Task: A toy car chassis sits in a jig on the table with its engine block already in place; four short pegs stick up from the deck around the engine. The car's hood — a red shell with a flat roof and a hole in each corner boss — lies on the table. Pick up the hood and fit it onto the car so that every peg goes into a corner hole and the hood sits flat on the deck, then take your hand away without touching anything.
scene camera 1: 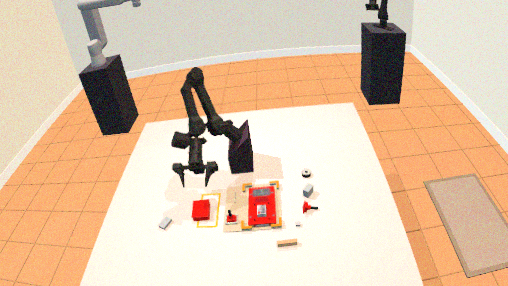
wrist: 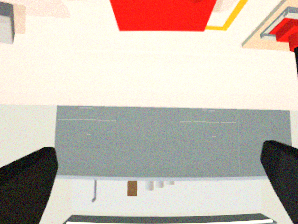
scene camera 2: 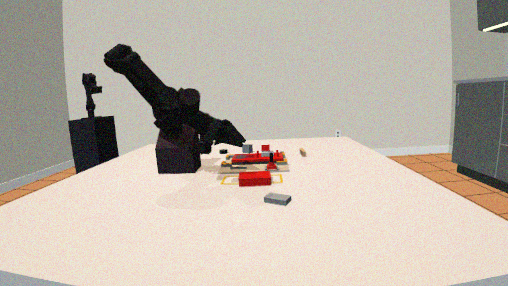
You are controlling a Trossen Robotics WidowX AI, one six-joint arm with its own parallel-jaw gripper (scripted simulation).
Labels:
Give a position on an orange-cornered jig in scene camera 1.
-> At 237, 199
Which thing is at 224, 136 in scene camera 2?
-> My gripper.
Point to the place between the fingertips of my gripper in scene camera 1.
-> At 194, 187

